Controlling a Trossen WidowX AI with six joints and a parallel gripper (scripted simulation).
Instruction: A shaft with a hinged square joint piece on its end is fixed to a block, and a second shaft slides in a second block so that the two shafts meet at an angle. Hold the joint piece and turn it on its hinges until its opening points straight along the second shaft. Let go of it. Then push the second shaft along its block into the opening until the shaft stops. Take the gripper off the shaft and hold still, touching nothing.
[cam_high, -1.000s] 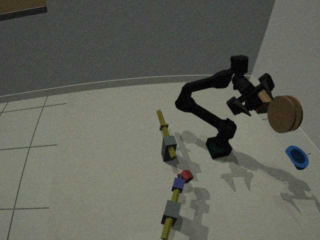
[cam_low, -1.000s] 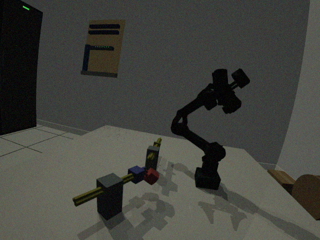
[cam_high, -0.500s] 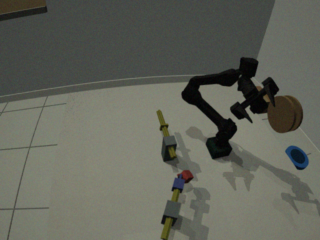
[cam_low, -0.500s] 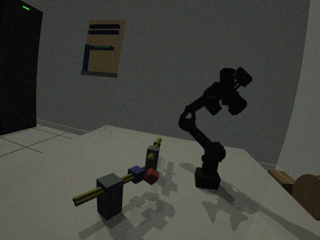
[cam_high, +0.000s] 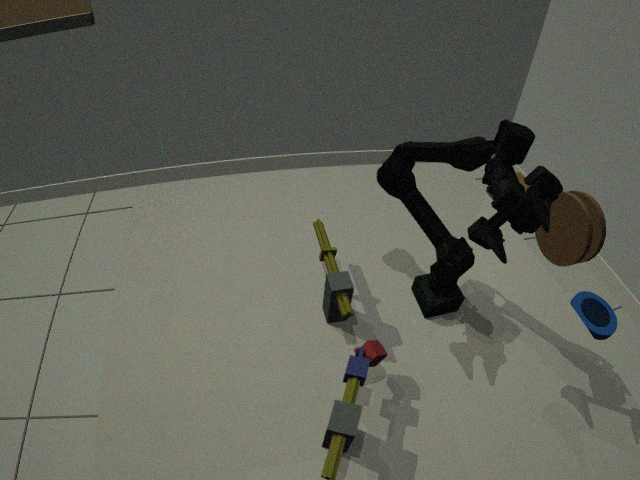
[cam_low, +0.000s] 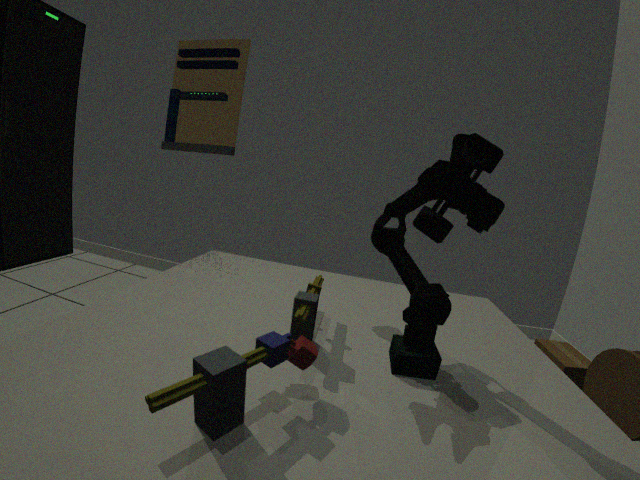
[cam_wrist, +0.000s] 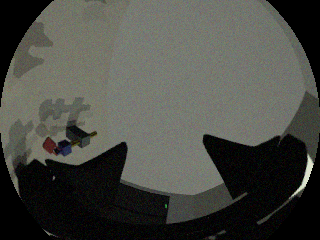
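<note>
My gripper tip is 32 cm above the red joint piece, 19 cm short of it and 4 cm to the left of it.
</note>
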